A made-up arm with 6 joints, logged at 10 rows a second.
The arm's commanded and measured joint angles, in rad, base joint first. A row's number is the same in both.
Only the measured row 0 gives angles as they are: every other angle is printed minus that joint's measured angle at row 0.
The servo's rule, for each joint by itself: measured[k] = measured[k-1] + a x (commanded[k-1-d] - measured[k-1]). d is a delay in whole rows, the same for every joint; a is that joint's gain. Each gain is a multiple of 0.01, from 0.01 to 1. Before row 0 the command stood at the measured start. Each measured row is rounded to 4 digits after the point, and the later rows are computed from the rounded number. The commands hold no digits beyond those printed.
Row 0, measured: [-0.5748, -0.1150, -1.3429, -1.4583, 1.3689, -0.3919]
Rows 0 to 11, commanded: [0.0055, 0.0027, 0.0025, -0.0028, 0.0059, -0.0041]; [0.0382, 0.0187, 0.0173, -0.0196, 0.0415, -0.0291]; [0.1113, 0.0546, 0.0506, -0.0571, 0.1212, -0.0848]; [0.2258, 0.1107, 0.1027, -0.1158, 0.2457, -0.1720]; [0.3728, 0.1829, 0.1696, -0.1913, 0.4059, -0.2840]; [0.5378, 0.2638, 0.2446, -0.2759, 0.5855, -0.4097]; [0.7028, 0.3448, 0.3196, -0.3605, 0.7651, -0.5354]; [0.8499, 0.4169, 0.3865, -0.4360, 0.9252, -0.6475]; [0.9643, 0.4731, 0.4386, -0.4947, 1.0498, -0.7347]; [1.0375, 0.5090, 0.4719, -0.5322, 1.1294, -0.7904]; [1.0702, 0.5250, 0.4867, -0.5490, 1.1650, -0.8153]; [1.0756, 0.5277, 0.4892, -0.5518, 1.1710, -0.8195]
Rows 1 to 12, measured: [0.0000, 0.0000, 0.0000, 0.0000, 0.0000, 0.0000]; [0.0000, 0.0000, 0.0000, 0.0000, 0.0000, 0.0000]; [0.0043, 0.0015, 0.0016, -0.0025, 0.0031, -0.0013]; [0.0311, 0.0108, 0.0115, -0.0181, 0.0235, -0.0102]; [0.0945, 0.0345, 0.0361, -0.0536, 0.0753, -0.0341]; [0.1982, 0.0756, 0.0781, -0.1102, 0.1656, -0.0782]; [0.3361, 0.1335, 0.1357, -0.1840, 0.2930, -0.1441]; [0.4954, 0.2039, 0.2043, -0.2676, 0.4480, -0.2291]; [0.6592, 0.2800, 0.2769, -0.3521, 0.6161, -0.3271]; [0.8099, 0.3539, 0.3459, -0.4284, 0.7799, -0.4296]; [0.9319, 0.4183, 0.4043, -0.4887, 0.9229, -0.5272]; [1.0153, 0.4673, 0.4469, -0.5283, 1.0323, -0.6114]
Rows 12 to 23, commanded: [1.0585, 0.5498, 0.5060, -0.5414, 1.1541, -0.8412]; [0.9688, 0.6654, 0.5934, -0.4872, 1.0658, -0.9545]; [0.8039, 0.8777, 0.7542, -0.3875, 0.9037, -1.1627]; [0.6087, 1.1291, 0.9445, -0.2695, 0.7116, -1.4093]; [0.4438, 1.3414, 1.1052, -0.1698, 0.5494, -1.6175]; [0.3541, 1.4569, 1.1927, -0.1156, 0.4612, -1.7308]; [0.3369, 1.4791, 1.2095, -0.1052, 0.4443, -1.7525]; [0.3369, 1.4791, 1.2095, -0.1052, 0.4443, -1.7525]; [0.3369, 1.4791, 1.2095, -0.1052, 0.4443, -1.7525]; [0.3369, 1.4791, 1.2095, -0.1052, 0.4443, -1.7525]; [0.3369, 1.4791, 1.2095, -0.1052, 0.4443, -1.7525]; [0.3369, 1.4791, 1.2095, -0.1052, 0.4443, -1.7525]
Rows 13 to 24, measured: [1.0587, 0.4985, 0.4720, -0.5471, 1.1026, -0.6766]; [1.0721, 0.5143, 0.4828, -0.5514, 1.1389, -0.7223]; [1.0614, 0.5335, 0.4974, -0.5423, 1.1470, -0.7603]; [0.9882, 0.6047, 0.5579, -0.4922, 1.1040, -0.8224]; [0.8426, 0.7521, 0.6816, -0.3969, 0.9978, -0.9313]; [0.6578, 0.9557, 0.8472, -0.2810, 0.8461, -1.0843]; [0.4887, 1.1640, 1.0097, -0.1798, 0.6888, -1.2549]; [0.3824, 1.3222, 1.1250, -0.1214, 0.5682, -1.4072]; [0.3465, 1.4069, 1.1782, -0.1067, 0.5025, -1.5177]; [0.3389, 1.4459, 1.1979, -0.1053, 0.4717, -1.5928]; [0.3373, 1.4638, 1.2052, -0.1052, 0.4572, -1.6439]; [0.3370, 1.4721, 1.2079, -0.1052, 0.4504, -1.6787]
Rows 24 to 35, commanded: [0.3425, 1.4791, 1.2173, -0.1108, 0.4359, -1.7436]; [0.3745, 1.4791, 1.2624, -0.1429, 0.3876, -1.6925]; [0.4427, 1.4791, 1.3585, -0.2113, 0.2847, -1.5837]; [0.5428, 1.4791, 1.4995, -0.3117, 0.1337, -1.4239]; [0.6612, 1.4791, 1.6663, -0.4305, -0.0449, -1.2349]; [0.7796, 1.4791, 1.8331, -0.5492, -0.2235, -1.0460]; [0.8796, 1.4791, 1.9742, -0.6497, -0.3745, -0.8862]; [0.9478, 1.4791, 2.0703, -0.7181, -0.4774, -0.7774]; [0.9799, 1.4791, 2.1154, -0.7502, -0.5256, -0.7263]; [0.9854, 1.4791, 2.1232, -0.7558, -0.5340, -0.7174]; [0.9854, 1.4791, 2.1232, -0.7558, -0.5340, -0.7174]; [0.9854, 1.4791, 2.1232, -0.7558, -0.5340, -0.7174]
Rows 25 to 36, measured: [0.3369, 1.4759, 1.2089, -0.1052, 0.4472, -1.7023]; [0.3369, 1.4776, 1.2093, -0.1052, 0.4457, -1.7184]; [0.3413, 1.4784, 1.2143, -0.1103, 0.4405, -1.7265]; [0.3675, 1.4788, 1.2446, -0.1400, 0.4125, -1.7156]; [0.4269, 1.4790, 1.3164, -0.2049, 0.3448, -1.6734]; [0.5185, 1.4791, 1.4318, -0.3021, 0.2329, -1.5936]; [0.6312, 1.4791, 1.5795, -0.4189, 0.0857, -1.4788]; [0.7484, 1.4791, 1.7393, -0.5375, -0.0782, -1.3403]; [0.8520, 1.4791, 1.8873, -0.6396, -0.2352, -1.1950]; [0.9277, 1.4791, 2.0026, -0.7110, -0.3636, -1.0614]; [0.9689, 1.4791, 2.0737, -0.7467, -0.4495, -0.9542]; [0.9819, 1.4791, 2.1049, -0.7550, -0.4943, -0.8784]
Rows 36 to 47, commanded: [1.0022, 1.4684, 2.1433, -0.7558, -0.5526, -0.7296]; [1.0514, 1.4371, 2.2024, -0.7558, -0.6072, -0.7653]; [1.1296, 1.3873, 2.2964, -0.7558, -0.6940, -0.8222]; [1.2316, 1.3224, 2.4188, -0.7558, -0.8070, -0.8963]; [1.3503, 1.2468, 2.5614, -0.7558, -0.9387, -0.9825]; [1.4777, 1.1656, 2.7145, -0.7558, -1.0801, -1.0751]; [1.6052, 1.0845, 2.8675, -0.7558, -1.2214, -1.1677]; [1.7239, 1.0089, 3.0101, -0.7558, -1.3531, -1.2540]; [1.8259, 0.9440, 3.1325, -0.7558, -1.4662, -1.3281]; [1.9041, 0.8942, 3.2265, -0.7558, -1.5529, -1.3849]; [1.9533, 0.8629, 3.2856, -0.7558, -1.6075, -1.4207]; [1.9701, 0.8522, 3.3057, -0.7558, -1.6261, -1.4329]
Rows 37 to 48, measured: [0.9847, 1.4791, 2.1164, -0.7557, -0.5153, -0.8269]; [0.9853, 1.4791, 2.1207, -0.7558, -0.5252, -0.7919]; [0.9987, 1.4733, 2.1349, -0.7558, -0.5397, -0.7720]; [1.0403, 1.4538, 2.1774, -0.7558, -0.5755, -0.7699]; [1.1108, 1.4179, 2.2524, -0.7558, -0.6383, -0.7866]; [1.2062, 1.3663, 2.3572, -0.7558, -0.7277, -0.8217]; [1.3200, 1.3018, 2.4858, -0.7558, -0.8395, -0.8732]; [1.4446, 1.2283, 2.6299, -0.7558, -0.9670, -0.9378]; [1.5715, 1.1506, 2.7796, -0.7558, -1.1018, -1.0114]; [1.6919, 1.0741, 2.9248, -0.7558, -1.2350, -1.0890]; [1.7978, 1.0038, 3.0557, -0.7558, -1.3575, -1.1655]; [1.8818, 0.9446, 3.1633, -0.7558, -1.4611, -1.2357]
